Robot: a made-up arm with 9 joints.
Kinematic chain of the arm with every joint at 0, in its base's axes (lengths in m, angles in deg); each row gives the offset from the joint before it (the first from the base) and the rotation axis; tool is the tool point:
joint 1: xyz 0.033 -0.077 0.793 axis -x
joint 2: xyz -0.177 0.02 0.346 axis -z
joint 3: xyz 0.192 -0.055 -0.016 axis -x
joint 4: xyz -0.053 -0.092 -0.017 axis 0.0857 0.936 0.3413
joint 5: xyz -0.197 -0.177 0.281 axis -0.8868 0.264 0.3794
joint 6: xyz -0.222 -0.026 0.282 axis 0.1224 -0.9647 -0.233
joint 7: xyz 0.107 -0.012 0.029 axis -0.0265 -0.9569 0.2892
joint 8: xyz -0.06 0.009 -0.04 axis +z
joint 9: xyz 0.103 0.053 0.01 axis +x
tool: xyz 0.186 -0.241 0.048
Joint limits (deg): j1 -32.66..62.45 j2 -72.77..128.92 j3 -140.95..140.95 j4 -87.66..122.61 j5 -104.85..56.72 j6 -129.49..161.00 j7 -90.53..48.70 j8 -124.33..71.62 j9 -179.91..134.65
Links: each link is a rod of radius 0.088 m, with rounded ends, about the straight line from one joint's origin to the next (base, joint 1, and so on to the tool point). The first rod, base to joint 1, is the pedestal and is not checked.
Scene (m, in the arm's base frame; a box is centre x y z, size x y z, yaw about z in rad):
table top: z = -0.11
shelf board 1: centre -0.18 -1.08 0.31 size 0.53 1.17 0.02 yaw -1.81
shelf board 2: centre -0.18 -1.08 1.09 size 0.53 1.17 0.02 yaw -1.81
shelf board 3: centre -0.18 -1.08 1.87 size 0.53 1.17 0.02 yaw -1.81
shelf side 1: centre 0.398 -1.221 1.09 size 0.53 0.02 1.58 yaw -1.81
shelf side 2: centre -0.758 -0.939 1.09 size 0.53 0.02 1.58 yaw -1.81
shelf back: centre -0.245 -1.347 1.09 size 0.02 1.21 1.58 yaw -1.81
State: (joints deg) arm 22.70 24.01 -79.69 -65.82 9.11 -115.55 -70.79 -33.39 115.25
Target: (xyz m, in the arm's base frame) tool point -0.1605 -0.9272 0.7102
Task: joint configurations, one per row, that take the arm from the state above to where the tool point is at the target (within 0.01 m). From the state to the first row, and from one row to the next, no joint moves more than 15 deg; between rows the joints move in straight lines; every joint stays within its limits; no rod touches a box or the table.
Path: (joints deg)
1: 18.71 23.48 -93.46 -51.74 13.24 -119.04 -75.73 -23.02 101.82
2: 14.73 22.94 -107.22 -37.66 17.36 -122.52 -80.66 -12.65 88.39
3: 10.74 22.41 -120.99 -23.59 21.49 -126.00 -85.60 -2.29 74.96
4: 6.76 21.87 -134.75 -9.51 25.61 -129.49 -90.53 8.08 61.53
5: 4.40 10.64 -123.18 -9.23 22.30 -128.52 -87.63 -5.73 72.53
6: 2.05 -0.60 -111.61 -8.95 18.99 -127.54 -84.74 -19.54 83.53
7: -0.31 -11.84 -100.04 -8.67 15.68 -126.57 -81.84 -33.34 94.53
8: -2.66 -23.08 -88.46 -8.39 12.37 -125.60 -78.94 -47.15 105.53

